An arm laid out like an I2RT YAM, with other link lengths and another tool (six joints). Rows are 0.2 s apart.
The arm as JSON. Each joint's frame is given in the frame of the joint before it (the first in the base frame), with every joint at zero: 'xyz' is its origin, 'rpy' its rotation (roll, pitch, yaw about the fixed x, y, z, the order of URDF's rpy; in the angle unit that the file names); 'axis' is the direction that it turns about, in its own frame. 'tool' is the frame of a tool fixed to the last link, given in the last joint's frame.
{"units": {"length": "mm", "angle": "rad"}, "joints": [
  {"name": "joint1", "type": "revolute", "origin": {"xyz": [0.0, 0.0, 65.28], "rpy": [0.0, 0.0, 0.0]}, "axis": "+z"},
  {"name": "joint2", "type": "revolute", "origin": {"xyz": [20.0, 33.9, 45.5], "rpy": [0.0, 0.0, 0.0]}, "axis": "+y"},
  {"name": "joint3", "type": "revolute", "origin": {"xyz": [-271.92, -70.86, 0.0], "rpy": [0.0, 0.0, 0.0]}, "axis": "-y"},
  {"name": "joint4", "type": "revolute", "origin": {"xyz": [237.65, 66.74, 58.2], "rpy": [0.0, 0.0, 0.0]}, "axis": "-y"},
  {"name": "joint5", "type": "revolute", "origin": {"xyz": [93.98, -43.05, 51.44], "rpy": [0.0, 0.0, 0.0]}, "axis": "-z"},
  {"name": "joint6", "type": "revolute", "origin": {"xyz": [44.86, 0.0, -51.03], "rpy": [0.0, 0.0, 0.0]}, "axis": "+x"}
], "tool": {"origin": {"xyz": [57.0, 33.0, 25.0], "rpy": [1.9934, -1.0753, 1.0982]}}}
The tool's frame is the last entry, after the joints.
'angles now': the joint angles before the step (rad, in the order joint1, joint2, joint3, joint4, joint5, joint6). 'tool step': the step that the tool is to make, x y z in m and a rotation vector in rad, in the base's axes. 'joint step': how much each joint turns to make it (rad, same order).
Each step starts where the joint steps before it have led.
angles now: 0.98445 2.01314 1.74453 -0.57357 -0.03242 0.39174
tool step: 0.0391 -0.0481 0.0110 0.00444 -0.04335 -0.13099
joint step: -0.10590 -0.08101 -0.08742 0.03579 0.04064 -0.00325
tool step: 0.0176 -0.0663 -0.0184 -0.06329 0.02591 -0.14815
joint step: -0.10436 -0.11190 -0.18159 0.00509 0.04689 0.01699
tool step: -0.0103 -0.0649 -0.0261 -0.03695 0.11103 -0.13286
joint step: -0.08766 -0.12910 -0.20039 -0.03924 -0.01037 0.06415
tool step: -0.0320 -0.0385 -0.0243 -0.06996 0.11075 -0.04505
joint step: -0.02252 -0.10175 -0.14106 -0.09205 -0.00155 0.02685
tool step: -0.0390 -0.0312 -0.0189 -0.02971 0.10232 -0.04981
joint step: 0.00022 -0.11926 -0.14818 -0.07213 -0.01699 0.06156
